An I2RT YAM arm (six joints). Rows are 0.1 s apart.
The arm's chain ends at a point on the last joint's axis. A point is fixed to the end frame.
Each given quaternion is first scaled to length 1.
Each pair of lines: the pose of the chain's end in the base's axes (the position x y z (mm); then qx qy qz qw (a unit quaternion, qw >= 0)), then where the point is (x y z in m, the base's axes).
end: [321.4, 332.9, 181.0, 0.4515, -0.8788, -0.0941, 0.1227]
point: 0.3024 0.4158 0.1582
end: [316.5, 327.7, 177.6, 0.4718, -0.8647, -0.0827, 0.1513]
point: 0.2919 0.4085 0.1525
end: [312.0, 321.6, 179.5, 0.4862, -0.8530, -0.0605, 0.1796]
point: 0.2828 0.3995 0.1505
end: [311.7, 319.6, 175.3, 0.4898, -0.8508, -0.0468, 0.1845]
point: 0.2816 0.3963 0.1441
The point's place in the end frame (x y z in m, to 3 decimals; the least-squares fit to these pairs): -0.060 0.056 0.032
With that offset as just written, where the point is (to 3 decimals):
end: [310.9, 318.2, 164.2, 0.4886, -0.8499, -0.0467, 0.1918]
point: 0.280 0.395 0.133
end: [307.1, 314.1, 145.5, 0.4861, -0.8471, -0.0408, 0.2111]
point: 0.276 0.390 0.113
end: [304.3, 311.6, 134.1, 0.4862, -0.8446, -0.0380, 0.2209]
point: 0.272 0.386 0.101
